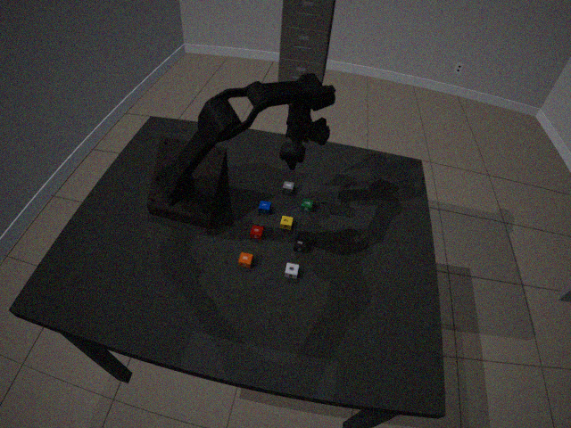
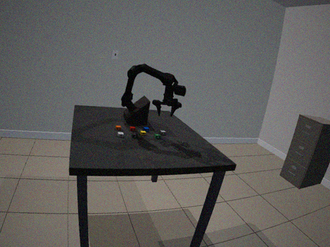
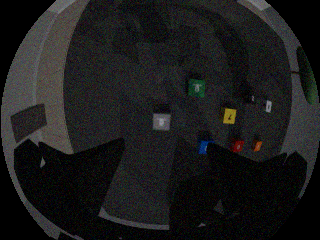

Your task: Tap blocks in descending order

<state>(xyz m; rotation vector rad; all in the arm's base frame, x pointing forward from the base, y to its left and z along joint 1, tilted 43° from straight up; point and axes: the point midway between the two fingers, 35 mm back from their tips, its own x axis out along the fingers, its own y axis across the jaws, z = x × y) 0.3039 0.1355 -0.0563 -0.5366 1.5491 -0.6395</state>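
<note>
The green block lies 12 cm below my gripper tip, 6 cm to the right of it and 5 cm ahead of it. Also, from my gripper tip: yellow block: 14 cm to the right, 12 cm below; then blue block: 12 cm below, 9 cm to the right, 7 cm behind; then grey block: 12 cm below, 1 cm to the left, 1 cm behind.
</note>
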